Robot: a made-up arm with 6 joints.
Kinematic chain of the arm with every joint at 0, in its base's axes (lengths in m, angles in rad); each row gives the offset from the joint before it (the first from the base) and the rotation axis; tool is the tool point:
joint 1: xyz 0 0 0.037 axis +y
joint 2: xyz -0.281 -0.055 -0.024 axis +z
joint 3: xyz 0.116 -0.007 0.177 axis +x
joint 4: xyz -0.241 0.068 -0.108 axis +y
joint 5: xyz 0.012 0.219 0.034 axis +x
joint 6: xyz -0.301 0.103 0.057 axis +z
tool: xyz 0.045 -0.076 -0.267
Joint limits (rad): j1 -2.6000..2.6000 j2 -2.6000..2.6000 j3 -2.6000..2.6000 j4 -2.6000..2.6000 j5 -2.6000..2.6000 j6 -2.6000..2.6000
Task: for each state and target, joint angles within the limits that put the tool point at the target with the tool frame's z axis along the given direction. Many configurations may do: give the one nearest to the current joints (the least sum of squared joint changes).
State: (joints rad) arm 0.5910 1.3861 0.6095 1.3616 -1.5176 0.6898
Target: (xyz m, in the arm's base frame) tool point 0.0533 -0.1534 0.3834 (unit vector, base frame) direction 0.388 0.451 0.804
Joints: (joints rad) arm 0.7647 1.2069 1.3339 2.1432 -1.1765 0.1352
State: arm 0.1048 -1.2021 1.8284 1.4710 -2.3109 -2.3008
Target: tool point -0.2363 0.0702 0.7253 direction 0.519 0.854 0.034
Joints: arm 0.8002 -0.9712 1.4059 0.6445 -2.6000 -1.7560
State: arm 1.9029 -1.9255 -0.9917 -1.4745 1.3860 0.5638
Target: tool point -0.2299 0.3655 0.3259 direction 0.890 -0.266 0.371
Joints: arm 1.8320 -1.9937 -1.4048 -1.0232 2.1734 0.5416
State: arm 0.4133 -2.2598 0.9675 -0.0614 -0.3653 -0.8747
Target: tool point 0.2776 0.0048 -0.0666 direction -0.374 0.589 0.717
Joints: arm -0.0529 -2.1062 0.1898 -0.3824 0.4551 -0.4809
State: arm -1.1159 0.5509 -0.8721 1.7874 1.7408 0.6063
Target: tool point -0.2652 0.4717 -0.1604 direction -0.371 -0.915 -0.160
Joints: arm -1.0888 -0.2535 -0.2937 1.1239 1.6532 0.1502
